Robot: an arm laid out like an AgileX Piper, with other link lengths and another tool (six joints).
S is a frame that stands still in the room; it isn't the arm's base.
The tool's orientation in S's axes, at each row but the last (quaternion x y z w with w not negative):
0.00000, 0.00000, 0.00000, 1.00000
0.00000, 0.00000, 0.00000, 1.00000
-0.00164, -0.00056, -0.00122, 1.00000
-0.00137, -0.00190, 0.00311, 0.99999
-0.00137, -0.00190, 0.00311, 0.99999
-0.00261, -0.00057, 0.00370, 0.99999
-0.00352, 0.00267, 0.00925, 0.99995
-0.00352, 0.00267, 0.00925, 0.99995
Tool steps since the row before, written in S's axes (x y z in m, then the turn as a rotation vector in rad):
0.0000, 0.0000, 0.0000, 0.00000, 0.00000, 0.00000
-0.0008, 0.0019, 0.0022, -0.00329, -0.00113, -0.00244
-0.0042, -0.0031, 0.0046, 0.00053, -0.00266, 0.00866
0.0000, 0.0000, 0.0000, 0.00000, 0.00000, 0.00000
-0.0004, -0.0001, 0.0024, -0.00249, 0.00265, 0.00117
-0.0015, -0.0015, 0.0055, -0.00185, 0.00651, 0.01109
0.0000, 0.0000, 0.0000, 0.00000, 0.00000, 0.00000
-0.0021, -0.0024, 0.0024, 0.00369, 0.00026, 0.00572
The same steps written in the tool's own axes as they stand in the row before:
0.0000, 0.0000, 0.0000, 0.00000, 0.00000, 0.00000
-0.0008, 0.0019, 0.0022, -0.00329, -0.00113, -0.00244
-0.0042, -0.0031, 0.0046, 0.00055, -0.00269, 0.00865
0.0000, 0.0000, 0.0000, 0.00000, 0.00000, 0.00000
-0.0004, -0.0001, 0.0024, -0.00247, 0.00266, 0.00119
-0.0015, -0.0015, 0.0055, -0.00179, 0.00647, 0.01113
0.0000, 0.0000, 0.0000, 0.00000, 0.00000, 0.00000
-0.0022, -0.0024, 0.0024, 0.00366, 0.00015, 0.00574

